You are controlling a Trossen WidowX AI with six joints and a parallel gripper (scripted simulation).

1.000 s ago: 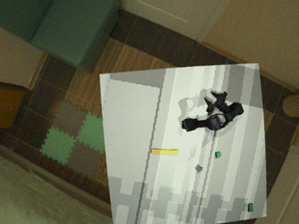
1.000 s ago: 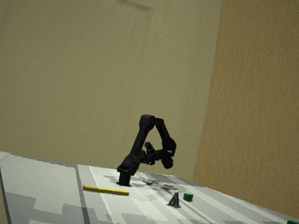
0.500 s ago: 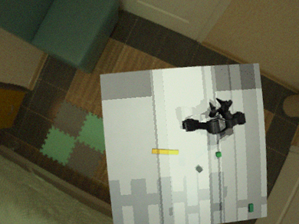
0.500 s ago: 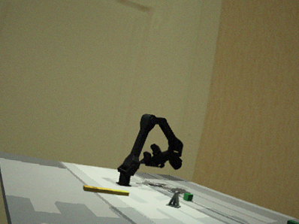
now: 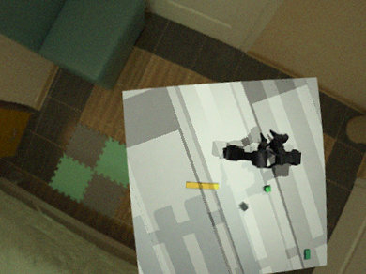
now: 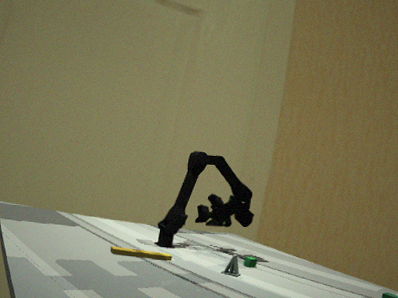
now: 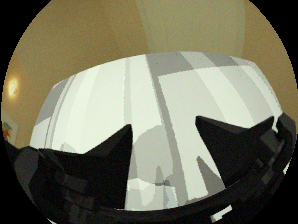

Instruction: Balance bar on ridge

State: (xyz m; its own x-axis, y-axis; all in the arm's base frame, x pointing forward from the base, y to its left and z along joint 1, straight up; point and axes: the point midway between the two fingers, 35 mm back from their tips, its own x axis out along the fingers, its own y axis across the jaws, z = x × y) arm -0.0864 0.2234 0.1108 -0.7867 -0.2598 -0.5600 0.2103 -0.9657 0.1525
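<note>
My gripper tip is now 310 mm short of the yellow bar, 400 mm to the left of it and 80 mm above it. From my gripper tip the other things lie so: small green cube (370 mm ahead, 20 mm to the left, 80 mm below).
</note>
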